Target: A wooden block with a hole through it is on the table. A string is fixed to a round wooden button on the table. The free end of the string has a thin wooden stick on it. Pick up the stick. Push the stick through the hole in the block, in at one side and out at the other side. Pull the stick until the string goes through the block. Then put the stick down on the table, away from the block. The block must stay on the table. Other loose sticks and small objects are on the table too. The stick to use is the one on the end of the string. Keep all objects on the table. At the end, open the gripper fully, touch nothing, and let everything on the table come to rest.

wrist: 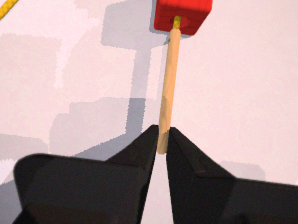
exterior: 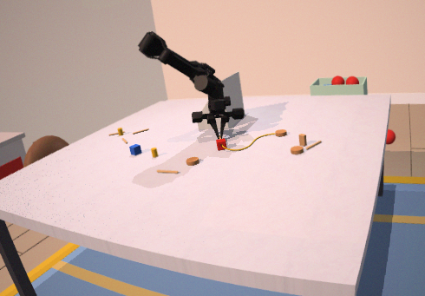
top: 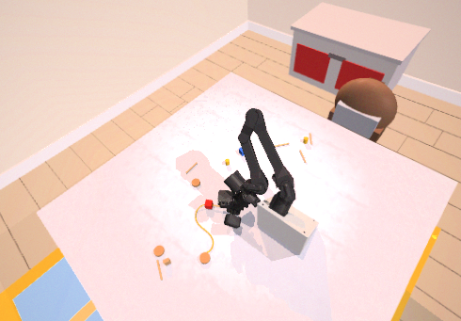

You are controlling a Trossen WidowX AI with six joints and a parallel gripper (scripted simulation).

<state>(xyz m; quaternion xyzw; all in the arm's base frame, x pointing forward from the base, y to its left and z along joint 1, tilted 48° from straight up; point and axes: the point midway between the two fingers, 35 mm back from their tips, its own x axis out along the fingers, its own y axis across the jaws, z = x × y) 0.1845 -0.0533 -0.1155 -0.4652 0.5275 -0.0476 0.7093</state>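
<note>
My gripper tip is now 4 cm short of the thin wooden stick, 2 cm to the right of it and 1 cm below it. Round my gripper tip: blue cube: 12 cm ahead, 29 cm to the right, 1 cm above; then yellow peg: 14 cm ahead, 19 cm to the right, 1 cm above; then red block: 8 cm ahead, 3 cm to the left, 1 cm above.
</note>
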